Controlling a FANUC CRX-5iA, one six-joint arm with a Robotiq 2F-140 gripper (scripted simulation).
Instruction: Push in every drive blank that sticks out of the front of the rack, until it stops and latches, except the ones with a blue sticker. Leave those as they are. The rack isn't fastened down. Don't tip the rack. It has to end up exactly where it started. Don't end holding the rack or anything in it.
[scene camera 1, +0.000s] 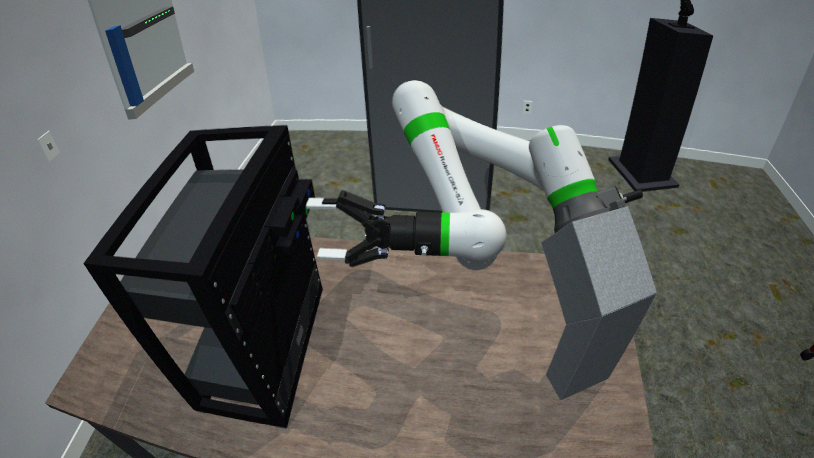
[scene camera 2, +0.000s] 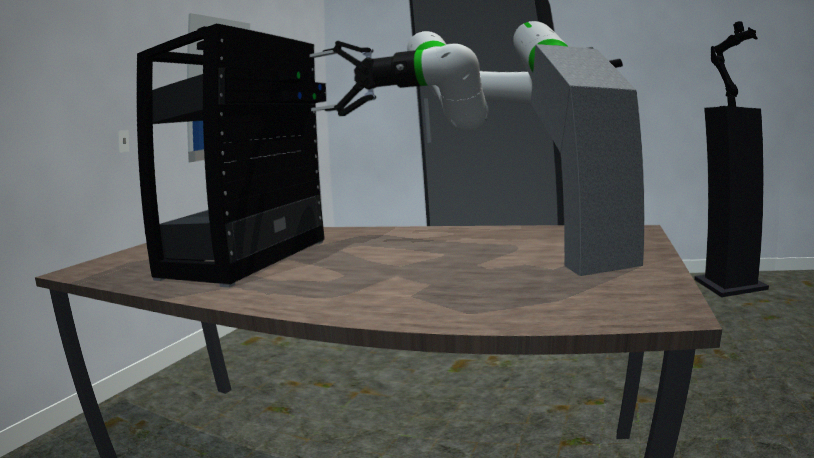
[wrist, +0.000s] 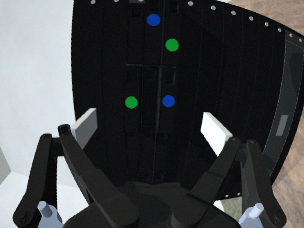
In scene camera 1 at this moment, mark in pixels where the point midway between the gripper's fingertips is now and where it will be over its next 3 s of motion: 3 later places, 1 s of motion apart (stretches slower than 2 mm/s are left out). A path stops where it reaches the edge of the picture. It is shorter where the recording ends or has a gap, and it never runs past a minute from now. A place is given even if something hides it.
My gripper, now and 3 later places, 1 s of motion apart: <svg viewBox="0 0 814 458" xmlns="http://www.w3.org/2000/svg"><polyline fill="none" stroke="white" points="313,229 321,211 312,212 298,216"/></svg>
